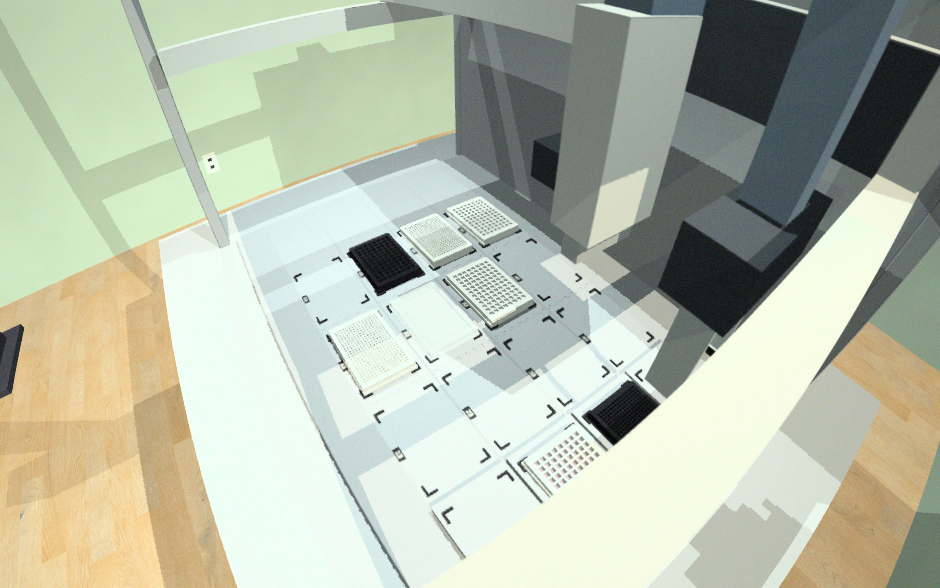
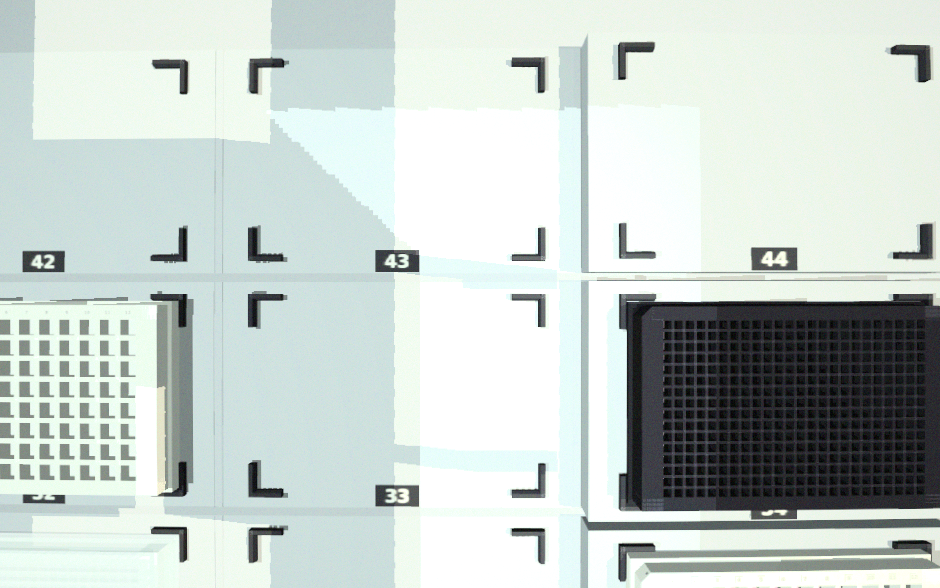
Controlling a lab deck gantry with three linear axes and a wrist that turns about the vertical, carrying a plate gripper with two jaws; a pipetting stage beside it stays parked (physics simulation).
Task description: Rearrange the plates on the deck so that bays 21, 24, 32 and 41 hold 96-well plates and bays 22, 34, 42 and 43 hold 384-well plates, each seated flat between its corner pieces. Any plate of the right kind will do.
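Seen in the pictures: gripper, between the fingertips: [image 1: 683,366]; robot's base, origin of its link: [image 1: 296,277].
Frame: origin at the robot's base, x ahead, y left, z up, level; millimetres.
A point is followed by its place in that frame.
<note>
Bay 21 holds a black plate [image 1: 385,262] @[x 74, y 149, z 11 mm] that looks 96-well. Bay 24 holds a white 96-well plate [image 1: 564,459] @[x 522, y 149, z 25 mm] [image 2: 783,578] @[x 552, y 188, z 29 mm], bay 32 another white 96-well plate [image 1: 490,291] @[x 238, y 253, z 13 mm] [image 2: 69,398] @[x 252, y 258, z 14 mm], and bay 41 a pale 96-well plate [image 1: 483,220] @[x 75, y 360, z 13 mm]. A clear plate [image 1: 433,315] @[x 229, y 152, z 12 mm] [image 2: 69,565] @[x 251, y 185, z 14 mm] with faint fine wells lies in bay 22. A black 384-well plate [image 1: 623,412] @[x 523, y 252, z 27 mm] [image 2: 793,409] @[x 555, y 256, z 29 mm] sits in bay 34. White 384-well plates lie in bay 31 [image 1: 436,239] @[x 74, y 254, z 13 mm] and bay 12 [image 1: 372,351] @[x 239, y 42, z 14 mm]. Bay 43 [image 2: 332,166] @[x 362, y 361, z 0 mm] is empty; the visible part of bay 42 [image 2: 103,194] @[x 256, y 349, z 0 mm] shows no plate. My gripper's jaws do not show.
Bay 33 [image 2: 332,395] @[x 362, y 257, z 0 mm] and bay 44 [image 2: 769,152] @[x 554, y 364, z 14 mm] are empty. A blue column [image 1: 817,104] @[x 561, y 237, z 440 mm] with a black block [image 1: 727,277] @[x 569, y 177, z 337 mm] and a pale column [image 1: 623,124] @[x 453, y 194, z 388 mm] stand over the right side. A cream beam [image 1: 693,429] @[x 618, y 21, z 400 mm] crosses the front and hides part of the deck.
</note>
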